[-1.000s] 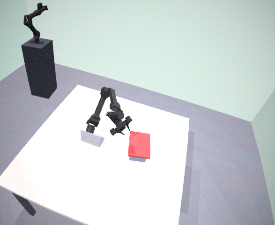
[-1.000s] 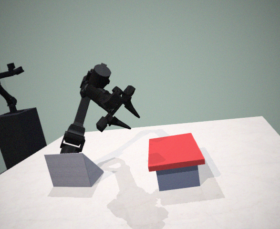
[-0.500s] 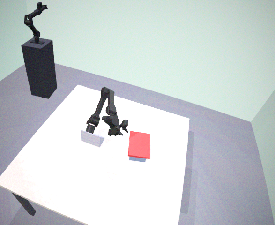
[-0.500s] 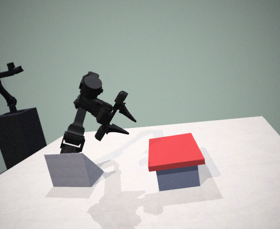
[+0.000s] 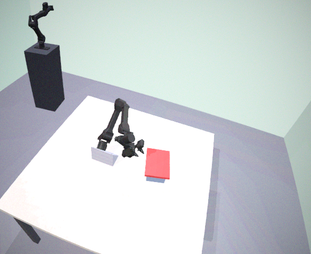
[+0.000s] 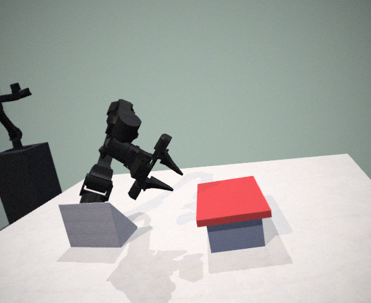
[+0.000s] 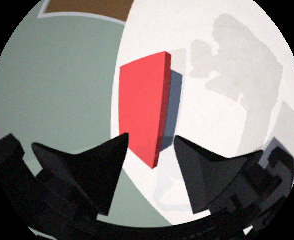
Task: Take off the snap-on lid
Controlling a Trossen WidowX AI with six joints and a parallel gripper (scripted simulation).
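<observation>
Now: gripper tip 13 cm short of the red lid, 2 cm to the right of it and 6 cm above it. The rest, counted from my gripper tip: blue-grey storage box 13 cm ahead, 2 cm to the left, 11 cm below.
</observation>
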